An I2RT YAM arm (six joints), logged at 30 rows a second.
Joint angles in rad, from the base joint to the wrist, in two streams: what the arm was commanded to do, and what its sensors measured. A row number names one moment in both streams.
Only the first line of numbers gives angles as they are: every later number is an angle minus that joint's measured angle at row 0.
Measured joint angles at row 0: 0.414 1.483 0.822 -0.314 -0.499 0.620
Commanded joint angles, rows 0 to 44: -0.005 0.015 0.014 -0.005 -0.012 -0.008; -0.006 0.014 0.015 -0.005 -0.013 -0.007; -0.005 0.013 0.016 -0.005 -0.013 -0.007; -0.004 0.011 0.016 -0.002 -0.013 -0.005; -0.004 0.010 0.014 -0.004 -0.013 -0.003; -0.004 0.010 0.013 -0.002 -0.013 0.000; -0.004 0.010 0.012 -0.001 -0.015 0.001; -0.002 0.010 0.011 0.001 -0.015 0.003; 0.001 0.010 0.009 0.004 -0.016 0.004; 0.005 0.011 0.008 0.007 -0.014 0.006; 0.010 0.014 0.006 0.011 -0.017 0.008; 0.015 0.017 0.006 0.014 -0.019 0.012; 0.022 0.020 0.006 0.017 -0.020 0.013; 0.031 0.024 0.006 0.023 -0.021 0.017; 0.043 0.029 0.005 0.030 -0.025 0.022; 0.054 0.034 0.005 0.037 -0.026 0.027; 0.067 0.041 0.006 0.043 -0.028 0.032; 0.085 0.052 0.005 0.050 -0.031 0.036; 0.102 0.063 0.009 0.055 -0.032 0.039; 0.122 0.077 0.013 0.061 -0.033 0.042; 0.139 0.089 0.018 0.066 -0.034 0.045; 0.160 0.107 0.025 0.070 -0.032 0.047; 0.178 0.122 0.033 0.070 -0.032 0.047; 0.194 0.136 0.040 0.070 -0.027 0.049; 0.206 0.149 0.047 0.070 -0.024 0.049; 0.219 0.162 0.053 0.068 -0.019 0.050; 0.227 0.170 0.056 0.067 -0.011 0.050; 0.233 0.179 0.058 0.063 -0.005 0.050; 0.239 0.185 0.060 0.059 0.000 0.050; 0.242 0.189 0.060 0.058 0.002 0.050; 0.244 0.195 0.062 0.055 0.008 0.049; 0.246 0.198 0.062 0.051 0.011 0.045; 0.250 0.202 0.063 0.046 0.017 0.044; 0.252 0.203 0.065 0.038 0.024 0.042; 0.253 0.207 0.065 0.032 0.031 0.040; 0.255 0.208 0.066 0.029 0.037 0.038; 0.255 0.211 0.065 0.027 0.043 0.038; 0.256 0.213 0.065 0.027 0.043 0.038; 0.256 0.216 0.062 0.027 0.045 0.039; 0.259 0.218 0.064 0.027 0.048 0.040; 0.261 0.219 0.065 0.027 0.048 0.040; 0.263 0.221 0.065 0.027 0.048 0.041; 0.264 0.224 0.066 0.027 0.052 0.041; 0.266 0.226 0.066 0.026 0.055 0.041; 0.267 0.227 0.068 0.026 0.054 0.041
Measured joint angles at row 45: 0.257 0.202 0.055 0.053 0.017 0.042
